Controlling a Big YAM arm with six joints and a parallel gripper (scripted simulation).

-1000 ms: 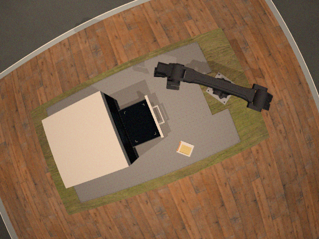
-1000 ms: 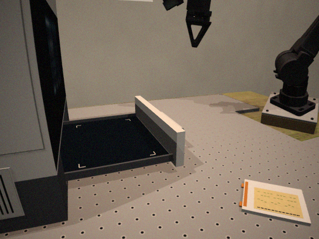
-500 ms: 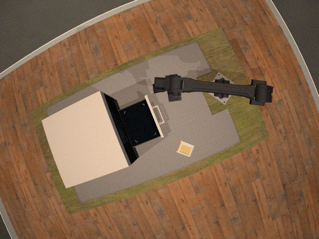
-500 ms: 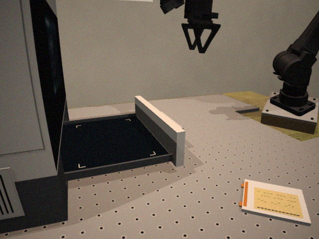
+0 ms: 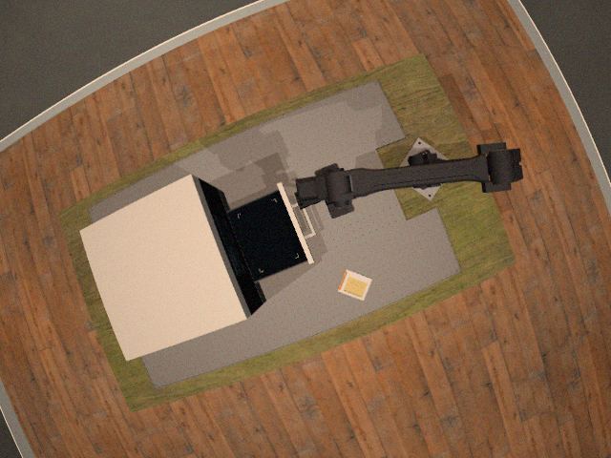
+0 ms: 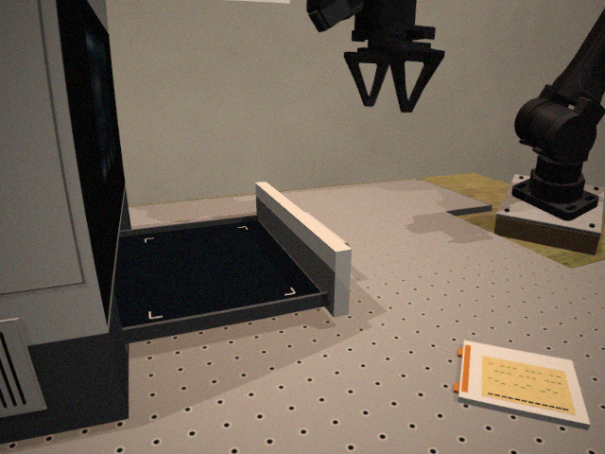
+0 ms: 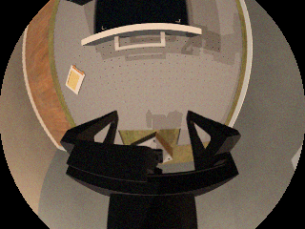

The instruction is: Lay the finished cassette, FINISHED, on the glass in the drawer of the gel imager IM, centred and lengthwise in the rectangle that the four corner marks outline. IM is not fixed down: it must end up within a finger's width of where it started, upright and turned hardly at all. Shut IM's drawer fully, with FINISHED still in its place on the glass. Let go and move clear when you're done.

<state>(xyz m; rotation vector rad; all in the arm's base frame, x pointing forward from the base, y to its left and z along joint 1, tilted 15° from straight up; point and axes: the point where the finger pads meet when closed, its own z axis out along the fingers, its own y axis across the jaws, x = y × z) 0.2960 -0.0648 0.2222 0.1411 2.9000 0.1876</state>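
The cassette lies 6 cm ahead of my hand, 29 cm to the left of it and 20 cm below it. Round my hand: imager drawer 25 cm ahead, 1 cm to the left, 17 cm below.
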